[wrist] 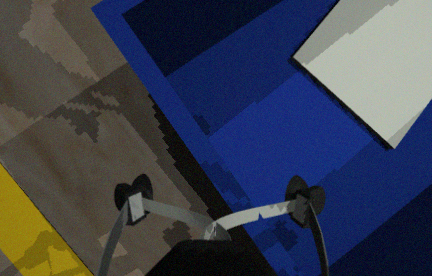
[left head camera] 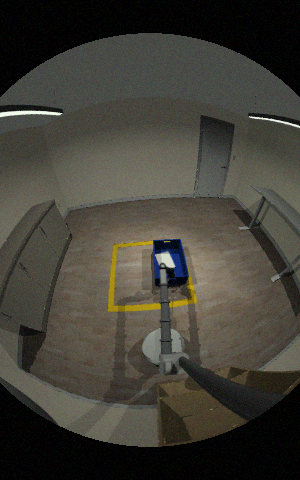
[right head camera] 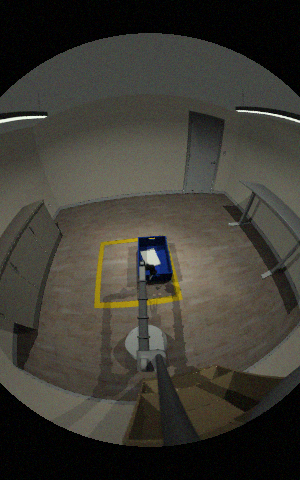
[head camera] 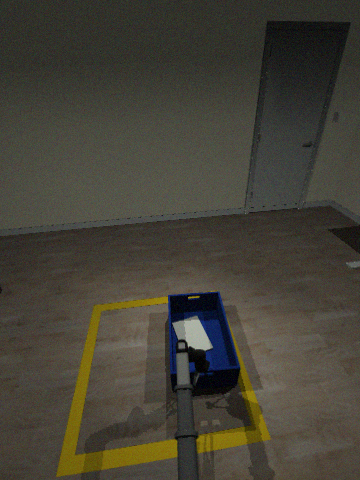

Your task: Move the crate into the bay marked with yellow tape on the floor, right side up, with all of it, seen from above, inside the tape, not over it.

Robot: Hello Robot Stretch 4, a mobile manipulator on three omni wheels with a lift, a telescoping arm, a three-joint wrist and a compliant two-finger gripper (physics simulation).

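Places are measured from the robot's base along level axes (x ahead, y right, z down), in centimetres.
Pixels of known places: gripper, fingertip midpoint: point(left head camera: 168, 279) point(right head camera: 152, 276) point(head camera: 199, 377).
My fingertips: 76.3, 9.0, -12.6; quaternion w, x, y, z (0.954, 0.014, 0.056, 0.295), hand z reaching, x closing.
Observation:
For each thing: its top centre in the pictures, then the offset to it from my fingertips, as dx, dy, dz. "*": a spot on its surface instead. Level surfaces: height alone.
- blue crate at its top centre: point(head camera: 198, 325) point(right head camera: 153, 252) point(left head camera: 169, 255) +30.1, +2.8, -6.7
- pale flat panel at its top centre: point(wrist: 401, 32) point(head camera: 191, 334) point(right head camera: 149, 257) point(left head camera: 164, 260) +36.8, -1.7, +12.5
- grey cabinet at a spot on its surface: point(left head camera: 35, 265) point(right head camera: 25, 264) * -10.4, -166.3, -38.3
- table at its surface level: dz -79.7
The blue crate point(head camera: 215, 379) point(left head camera: 171, 281) point(right head camera: 161, 276) point(wrist: 187, 142) is upright, open side up, at the right side of the yellow-taped bay point(head camera: 82, 385) point(left head camera: 112, 280) point(right head camera: 99, 275) point(wrist: 20, 220). A pale flat panel point(head camera: 192, 332) point(wrist: 370, 75) lies inside it. In the head view its right wall runs along the right tape and its far end hides part of the back tape; whether its base is over the tape is hidden. My gripper point(head camera: 202, 375) point(wrist: 219, 191) is open at the crate's near wall, one fingertip on the floor side, the other on the inner side.
A grey cabinet point(left head camera: 35, 265) point(right head camera: 25, 265) stands at the left wall. A table point(left head camera: 280, 202) point(right head camera: 272, 197) stands at the right. A brown compartmented box point(left head camera: 185, 420) is low and right, near my mast. A door point(head camera: 295, 115) is in the far wall.

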